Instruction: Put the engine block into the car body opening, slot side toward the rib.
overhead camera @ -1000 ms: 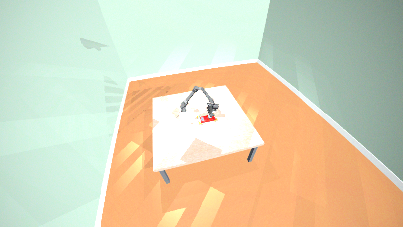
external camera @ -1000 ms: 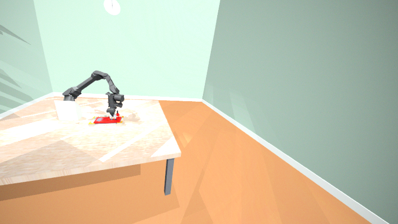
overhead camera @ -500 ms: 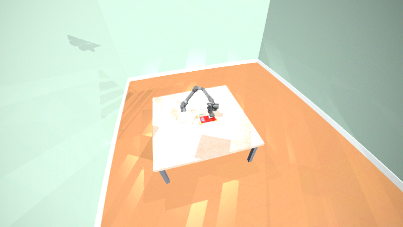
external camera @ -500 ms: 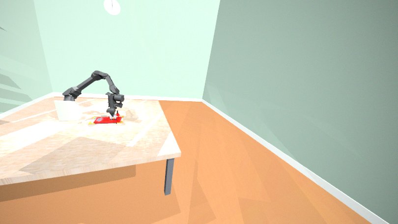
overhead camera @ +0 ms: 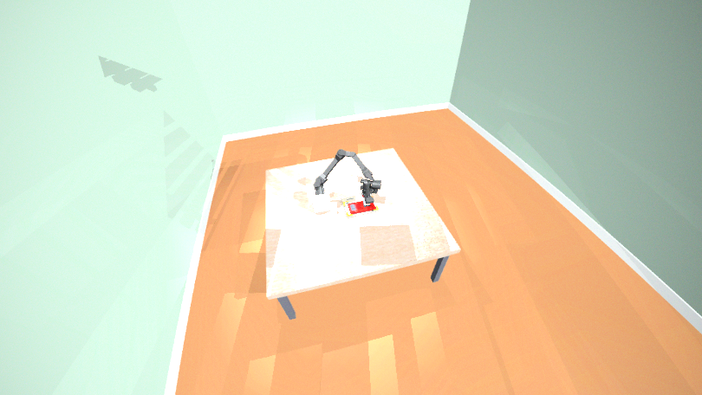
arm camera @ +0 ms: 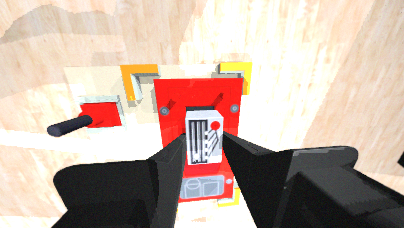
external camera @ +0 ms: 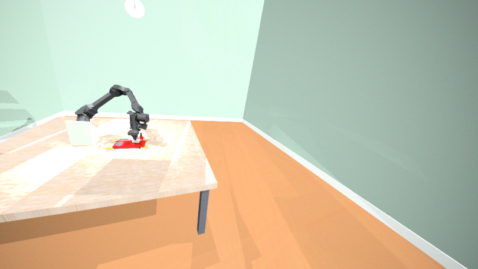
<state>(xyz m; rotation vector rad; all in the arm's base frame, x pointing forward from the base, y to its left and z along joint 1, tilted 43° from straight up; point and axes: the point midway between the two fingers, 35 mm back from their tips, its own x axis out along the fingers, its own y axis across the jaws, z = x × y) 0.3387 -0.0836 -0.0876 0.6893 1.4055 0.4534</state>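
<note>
Right now the grey engine block is 10 mm below my gripper tip. The rest, counted from my gripper tip: pale base plate: 50 mm below, 40 mm to the left, 40 mm behind.
</note>
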